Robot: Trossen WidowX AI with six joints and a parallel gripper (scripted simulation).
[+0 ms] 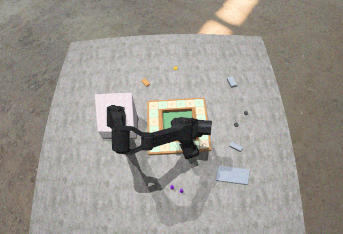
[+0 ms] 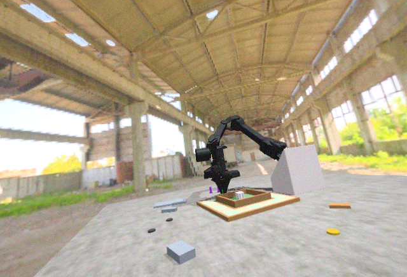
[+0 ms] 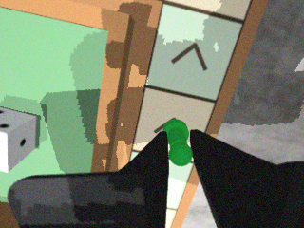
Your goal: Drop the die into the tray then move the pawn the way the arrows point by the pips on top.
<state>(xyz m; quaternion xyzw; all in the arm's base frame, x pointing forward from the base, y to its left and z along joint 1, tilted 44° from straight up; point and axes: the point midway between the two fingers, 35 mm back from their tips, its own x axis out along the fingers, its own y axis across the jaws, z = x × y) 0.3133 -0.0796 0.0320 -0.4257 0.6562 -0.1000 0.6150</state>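
Right now the white die is 4 cm behind my gripper tip and 10 cm to the left of it. Round my gripper tip: green pawn: 1 cm above; green dice tray: 4 cm behind, 11 cm to the left, 2 cm below; orange tile: 23 cm behind, 35 cm to the left, 2 cm below.
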